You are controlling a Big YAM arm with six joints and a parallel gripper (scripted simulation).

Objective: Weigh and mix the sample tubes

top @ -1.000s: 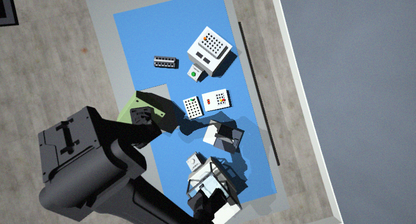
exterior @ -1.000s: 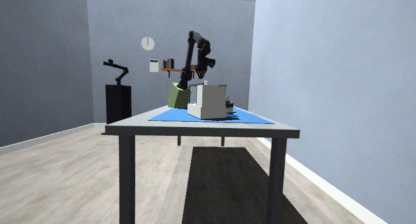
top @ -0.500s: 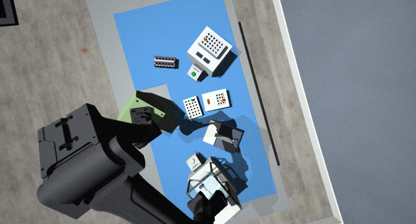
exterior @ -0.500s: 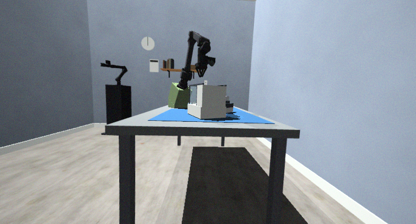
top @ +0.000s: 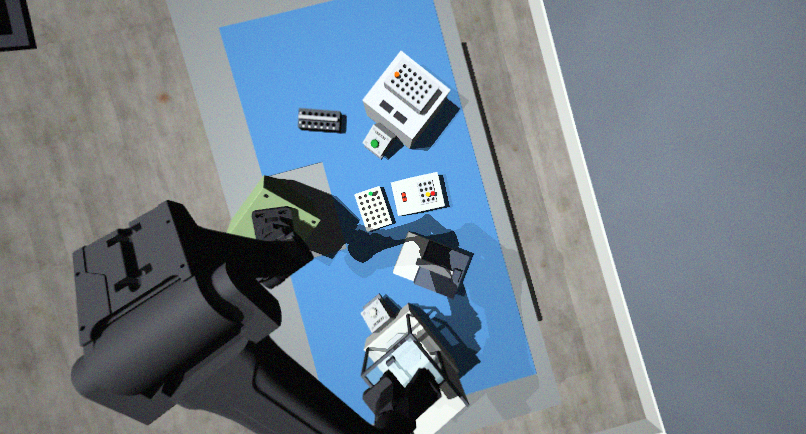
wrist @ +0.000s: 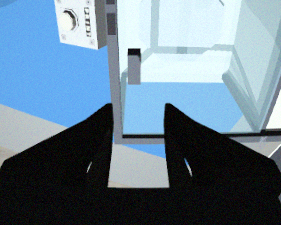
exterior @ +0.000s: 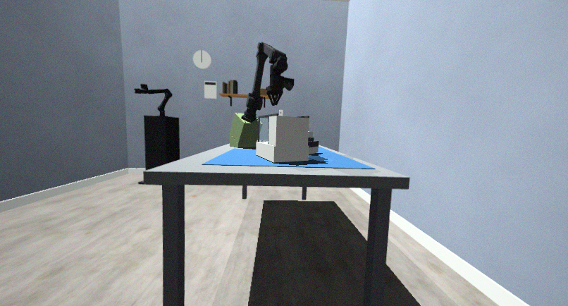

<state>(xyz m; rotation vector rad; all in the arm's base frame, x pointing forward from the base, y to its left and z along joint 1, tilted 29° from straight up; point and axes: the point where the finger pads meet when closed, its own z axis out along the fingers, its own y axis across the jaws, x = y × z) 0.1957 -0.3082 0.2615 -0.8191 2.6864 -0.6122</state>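
Right now the white rack RK is 40 cm to the left of my hand and 27 cm below it. Also, from my hand: dry block DB 15 cm ahead, 42 cm to the left, 25 cm below; spectrophotometer SP 16 cm ahead, 19 cm to the left, 21 cm below; balance pan 3 cm ahead, 5 cm to the right, 20 cm below.
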